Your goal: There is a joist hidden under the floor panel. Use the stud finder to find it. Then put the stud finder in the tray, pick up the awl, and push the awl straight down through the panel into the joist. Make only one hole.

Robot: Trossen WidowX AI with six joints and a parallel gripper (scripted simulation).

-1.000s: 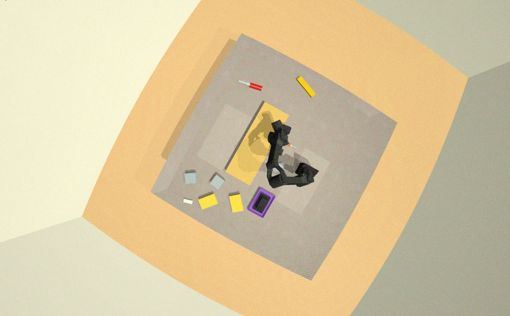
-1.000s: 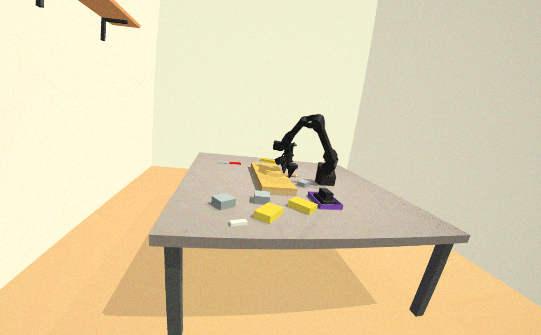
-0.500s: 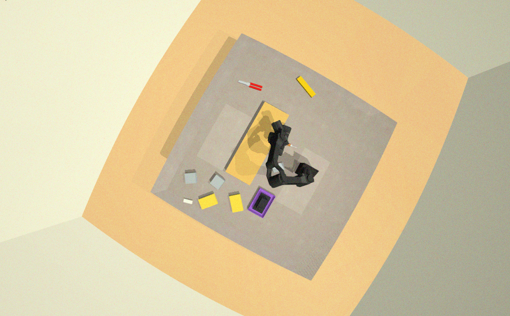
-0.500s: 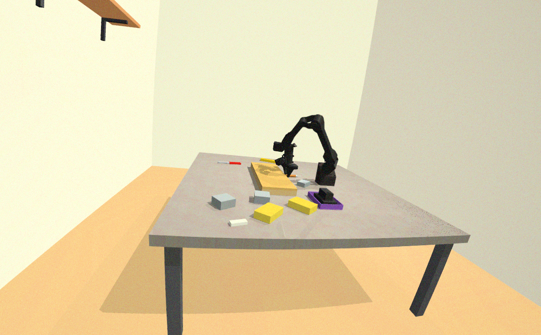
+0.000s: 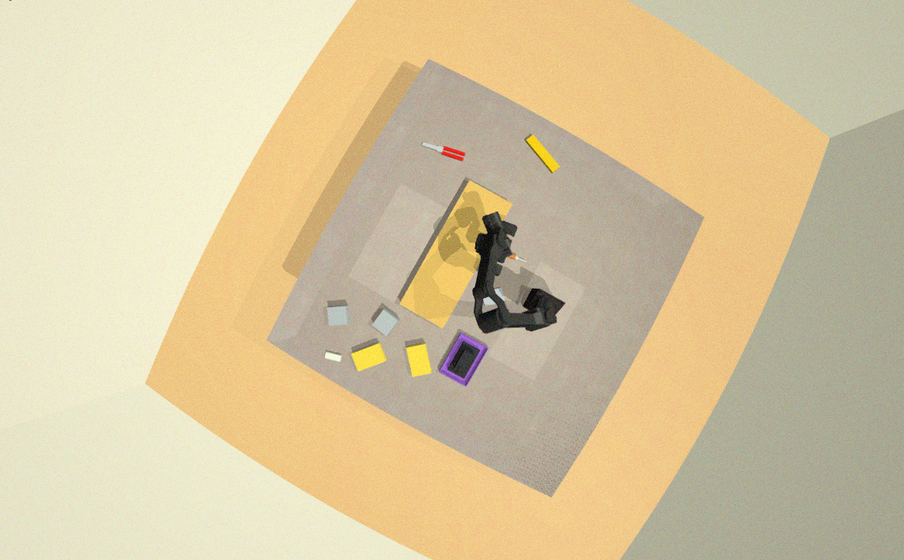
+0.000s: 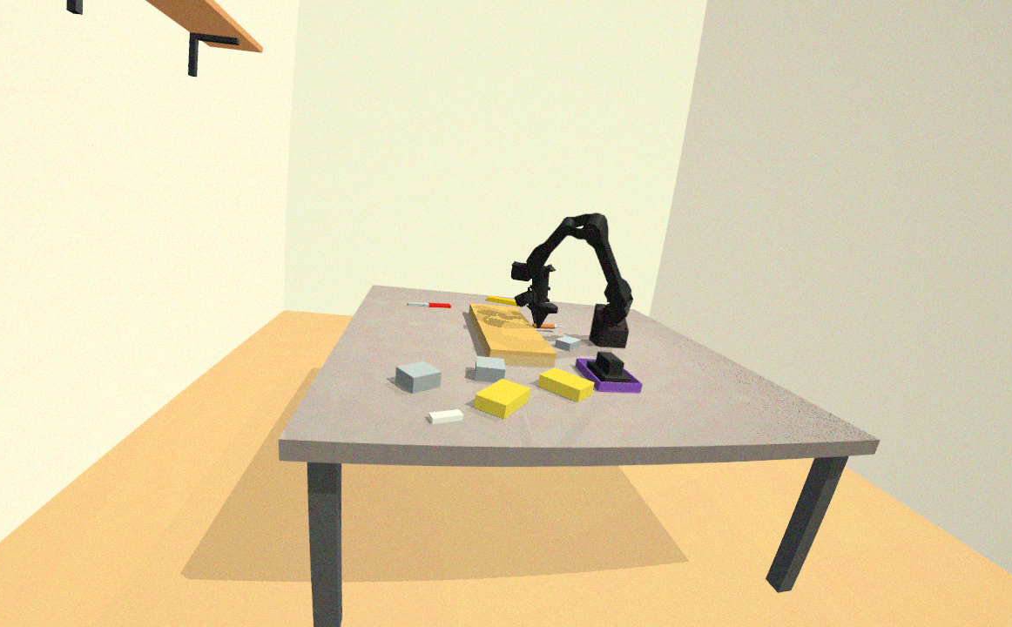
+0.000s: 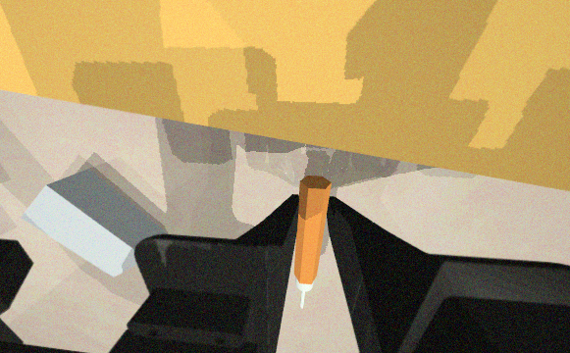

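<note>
The awl lies 50 mm behind my gripper tip and 20 mm to the right of it. From my gripper tip the other things lie so: stud finder 410 mm to the left, 140 mm behind, 30 mm above; yellow bar 410 mm to the right, 90 mm ahead, 10 mm below; purple tray 400 mm to the left, 140 mm behind.
</note>
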